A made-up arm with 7 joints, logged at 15 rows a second.
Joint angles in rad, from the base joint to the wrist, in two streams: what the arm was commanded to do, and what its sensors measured. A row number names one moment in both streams.
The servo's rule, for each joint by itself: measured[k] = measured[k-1] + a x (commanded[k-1-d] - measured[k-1]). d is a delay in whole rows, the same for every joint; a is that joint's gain. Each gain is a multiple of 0.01, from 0.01 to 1. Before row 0 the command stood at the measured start. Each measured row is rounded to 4 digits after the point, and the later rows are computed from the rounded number. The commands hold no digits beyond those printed.
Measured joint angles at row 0:
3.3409 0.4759 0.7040 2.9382 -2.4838 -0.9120 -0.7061
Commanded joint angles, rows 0 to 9:
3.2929 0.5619 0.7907 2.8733 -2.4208 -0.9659 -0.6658
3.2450 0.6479 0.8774 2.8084 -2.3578 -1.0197 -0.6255
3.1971 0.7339 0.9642 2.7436 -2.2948 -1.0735 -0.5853
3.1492 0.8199 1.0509 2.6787 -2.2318 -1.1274 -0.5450
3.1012 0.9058 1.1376 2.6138 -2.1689 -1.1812 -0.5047
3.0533 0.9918 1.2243 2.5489 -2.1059 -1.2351 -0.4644
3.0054 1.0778 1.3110 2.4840 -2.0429 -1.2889 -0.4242
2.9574 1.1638 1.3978 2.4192 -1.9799 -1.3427 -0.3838
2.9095 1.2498 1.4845 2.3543 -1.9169 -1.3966 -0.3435
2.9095 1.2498 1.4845 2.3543 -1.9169 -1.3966 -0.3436
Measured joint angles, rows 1 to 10:
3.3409 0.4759 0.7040 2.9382 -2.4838 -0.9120 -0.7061
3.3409 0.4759 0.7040 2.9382 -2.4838 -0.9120 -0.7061
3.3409 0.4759 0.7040 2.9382 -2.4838 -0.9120 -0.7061
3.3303 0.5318 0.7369 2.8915 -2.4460 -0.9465 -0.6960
3.3115 0.6073 0.7903 2.8317 -2.3931 -0.9933 -0.6784
3.2863 0.6896 0.8564 2.7683 -2.3341 -1.0446 -0.6551
3.2561 0.7743 0.9303 2.7038 -2.2727 -1.0976 -0.6276
3.2220 0.8598 1.0091 2.6390 -2.2104 -1.1511 -0.5969
3.1849 0.9456 1.0909 2.5741 -2.1477 -1.2049 -0.5638
3.1454 1.0315 1.1745 2.5092 -2.0848 -1.2587 -0.5289
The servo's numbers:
d 3
a 0.22 0.65 0.38 0.72 0.60 0.64 0.25

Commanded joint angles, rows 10 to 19:
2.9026 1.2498 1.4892 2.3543 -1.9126 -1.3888 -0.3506
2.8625 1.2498 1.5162 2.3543 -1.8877 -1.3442 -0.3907
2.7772 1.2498 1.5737 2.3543 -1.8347 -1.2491 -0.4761
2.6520 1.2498 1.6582 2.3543 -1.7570 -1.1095 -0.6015
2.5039 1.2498 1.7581 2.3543 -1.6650 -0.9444 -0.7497
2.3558 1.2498 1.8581 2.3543 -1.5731 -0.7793 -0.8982
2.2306 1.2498 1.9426 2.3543 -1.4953 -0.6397 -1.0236
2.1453 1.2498 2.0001 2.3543 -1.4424 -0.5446 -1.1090
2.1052 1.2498 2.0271 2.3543 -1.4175 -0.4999 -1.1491
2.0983 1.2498 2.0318 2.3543 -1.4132 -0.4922 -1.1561
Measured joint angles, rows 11 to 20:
3.1040 1.1175 1.2594 2.4444 -2.0219 -1.3125 -0.4926
3.0612 1.2035 1.3449 2.3795 -1.9589 -1.3663 -0.4553
3.0278 1.2336 1.3979 2.3614 -1.9337 -1.3857 -0.4274
3.0003 1.2441 1.4326 2.3563 -1.9210 -1.3877 -0.4082
2.9700 1.2478 1.4644 2.3549 -1.9010 -1.3599 -0.4038
2.9276 1.2491 1.5059 2.3545 -1.8612 -1.2890 -0.4219
2.8670 1.2496 1.5638 2.3544 -1.7987 -1.1741 -0.4668
2.7871 1.2497 1.6376 2.3543 -1.7185 -1.0271 -0.5375
2.6922 1.2498 1.7214 2.3543 -1.6313 -0.8685 -0.6277
2.5906 1.2498 1.8055 2.3543 -1.5497 -0.7221 -0.7267

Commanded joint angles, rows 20 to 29:
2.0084 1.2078 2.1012 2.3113 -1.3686 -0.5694 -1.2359
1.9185 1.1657 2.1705 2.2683 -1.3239 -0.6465 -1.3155
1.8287 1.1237 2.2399 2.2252 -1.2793 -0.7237 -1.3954
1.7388 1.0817 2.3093 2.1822 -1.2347 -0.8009 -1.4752
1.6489 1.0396 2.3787 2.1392 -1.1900 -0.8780 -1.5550
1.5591 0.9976 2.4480 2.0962 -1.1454 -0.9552 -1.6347
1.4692 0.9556 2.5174 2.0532 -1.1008 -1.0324 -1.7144
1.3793 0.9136 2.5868 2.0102 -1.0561 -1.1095 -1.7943
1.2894 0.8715 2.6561 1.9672 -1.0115 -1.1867 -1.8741
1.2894 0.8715 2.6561 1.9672 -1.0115 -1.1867 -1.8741
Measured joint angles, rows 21 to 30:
2.4926 1.2498 1.8794 2.3543 -1.4853 -0.6085 -0.8223
2.4074 1.2498 1.9355 2.3543 -1.4446 -0.5390 -0.9040
2.3394 1.2498 1.9721 2.3543 -1.4258 -0.5090 -0.9670
2.2666 1.2225 2.0212 2.3233 -1.3915 -0.5477 -1.0342
2.1900 1.1856 2.0779 2.2837 -1.3509 -0.6109 -1.1045
2.1105 1.1454 2.1395 2.2416 -1.3079 -0.6831 -1.1772
2.0287 1.1040 2.2040 2.1988 -1.2640 -0.7585 -1.2517
1.9451 1.0621 2.2704 2.1559 -1.2196 -0.8350 -1.3275
1.8602 1.0202 2.3379 2.1129 -1.1751 -0.9119 -1.4043
1.7742 0.9782 2.4061 2.0699 -1.1305 -0.9890 -1.4818

